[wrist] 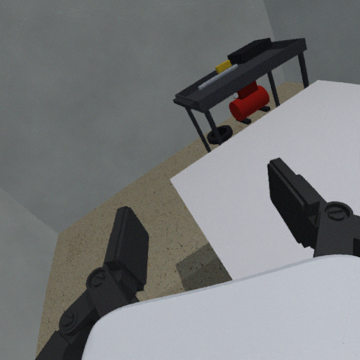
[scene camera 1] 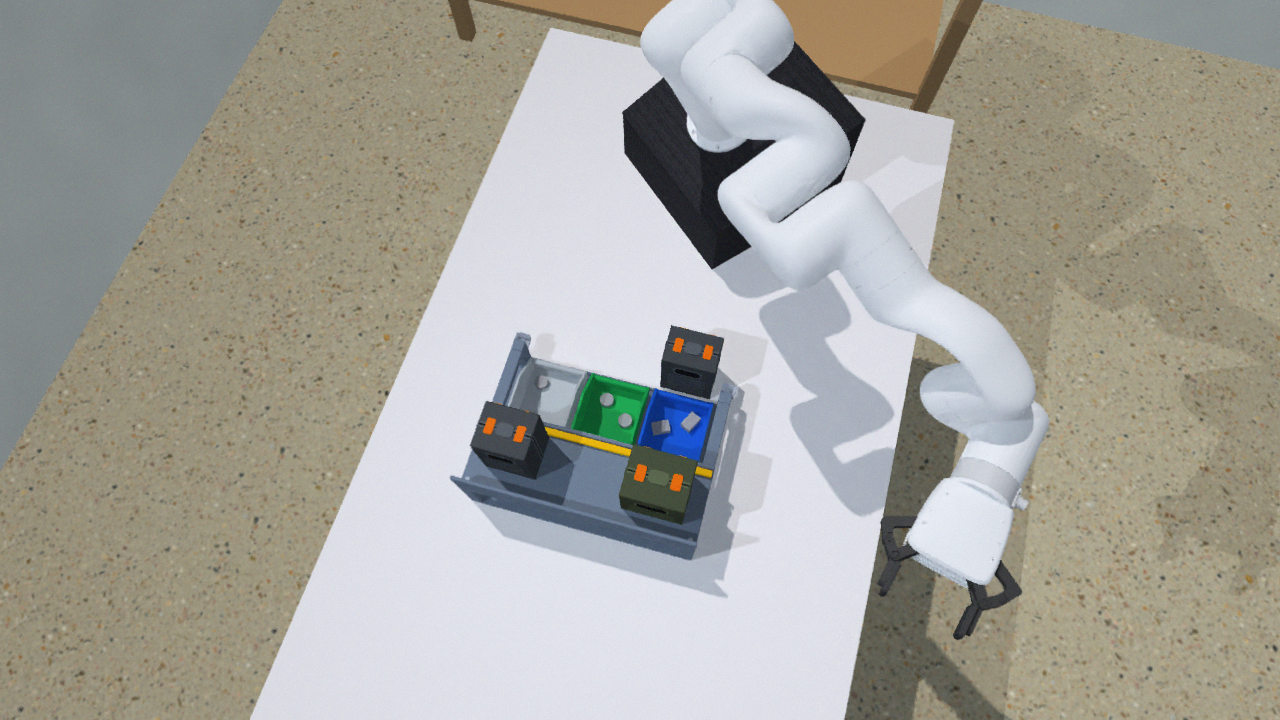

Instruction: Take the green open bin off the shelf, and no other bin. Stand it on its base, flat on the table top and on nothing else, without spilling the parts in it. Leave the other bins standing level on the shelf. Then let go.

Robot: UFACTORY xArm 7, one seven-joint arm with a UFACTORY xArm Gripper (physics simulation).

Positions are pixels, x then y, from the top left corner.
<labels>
my gripper: wrist; scene camera 1
green open bin: scene camera 1 591,417; not seen in the wrist view (out of frame)
same spot on my gripper: (wrist: pixel 108 287) = (scene camera 1: pixel 979 595)
</labels>
